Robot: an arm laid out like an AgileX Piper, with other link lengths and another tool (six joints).
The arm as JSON. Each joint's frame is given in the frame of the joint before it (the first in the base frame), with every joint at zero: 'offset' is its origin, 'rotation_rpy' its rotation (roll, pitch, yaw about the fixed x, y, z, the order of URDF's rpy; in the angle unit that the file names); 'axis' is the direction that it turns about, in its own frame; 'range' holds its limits. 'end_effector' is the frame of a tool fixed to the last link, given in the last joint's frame.
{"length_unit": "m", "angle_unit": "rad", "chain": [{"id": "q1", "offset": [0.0, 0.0, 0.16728], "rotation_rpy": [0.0, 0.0, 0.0], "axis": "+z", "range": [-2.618, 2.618]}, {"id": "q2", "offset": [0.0, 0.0, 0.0], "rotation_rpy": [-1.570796, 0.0, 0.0], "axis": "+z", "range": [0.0, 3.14]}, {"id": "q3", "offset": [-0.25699, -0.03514, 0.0], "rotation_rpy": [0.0, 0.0, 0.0], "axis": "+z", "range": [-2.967, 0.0]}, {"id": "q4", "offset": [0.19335, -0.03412, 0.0], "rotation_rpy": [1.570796, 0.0, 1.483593], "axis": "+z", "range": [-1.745, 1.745]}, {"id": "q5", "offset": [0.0, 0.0, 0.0], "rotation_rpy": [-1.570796, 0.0, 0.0], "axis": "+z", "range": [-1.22, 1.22]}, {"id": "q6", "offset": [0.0, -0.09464, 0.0], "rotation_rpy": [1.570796, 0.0, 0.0], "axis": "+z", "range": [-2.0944, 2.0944]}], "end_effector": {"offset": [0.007, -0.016, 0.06], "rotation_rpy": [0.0, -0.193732, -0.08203]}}
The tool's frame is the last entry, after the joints.
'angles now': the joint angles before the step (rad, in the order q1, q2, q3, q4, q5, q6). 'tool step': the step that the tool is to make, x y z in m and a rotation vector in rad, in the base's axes. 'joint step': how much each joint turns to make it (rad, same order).
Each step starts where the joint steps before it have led.
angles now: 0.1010 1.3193 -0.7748 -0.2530 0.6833 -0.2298
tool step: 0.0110 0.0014 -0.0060 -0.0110 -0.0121 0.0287
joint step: 0.0001 0.0460 0.0000 -0.0184 -0.0600 -0.0071
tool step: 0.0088 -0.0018 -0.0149 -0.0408 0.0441 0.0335
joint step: 0.0001 0.0788 0.0002 -0.0475 -0.0326 -0.0009
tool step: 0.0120 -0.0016 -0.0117 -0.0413 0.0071 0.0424
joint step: -0.0001 0.0710 -0.0001 -0.0739 -0.0598 0.0192
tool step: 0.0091 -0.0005 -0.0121 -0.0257 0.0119 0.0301
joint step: -0.0002 0.0646 0.0000 -0.0621 -0.0490 0.0275
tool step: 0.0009 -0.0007 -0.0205 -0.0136 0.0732 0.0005
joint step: 0.0001 0.0821 -0.0001 -0.0183 -0.0052 0.0153
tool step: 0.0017 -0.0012 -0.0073 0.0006 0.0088 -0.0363
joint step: 0.0013 0.0346 -0.0031 -0.0352 -0.0085 0.0715
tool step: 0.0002 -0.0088 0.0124 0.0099 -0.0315 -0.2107
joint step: -0.0001 -0.0103 -0.0608 -0.0271 0.1049 0.2099
